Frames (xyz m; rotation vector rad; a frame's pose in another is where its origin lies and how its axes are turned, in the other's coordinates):
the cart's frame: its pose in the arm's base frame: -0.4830 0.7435 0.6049 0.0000 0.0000 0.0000
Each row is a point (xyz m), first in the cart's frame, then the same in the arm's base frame.
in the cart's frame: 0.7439 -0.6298 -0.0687
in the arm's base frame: 0.2609 0.1137 0.5362
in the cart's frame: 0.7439 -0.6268 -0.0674
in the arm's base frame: 0.2609 0.1167 0.5375
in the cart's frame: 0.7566 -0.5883 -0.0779
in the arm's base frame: 0.2736 0.1552 0.5270
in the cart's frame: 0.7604 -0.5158 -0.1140
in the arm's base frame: 0.2774 0.2277 0.4909
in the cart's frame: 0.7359 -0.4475 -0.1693
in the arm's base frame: 0.2529 0.2960 0.4356
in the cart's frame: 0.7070 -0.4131 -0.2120
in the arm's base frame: 0.2240 0.3304 0.3929
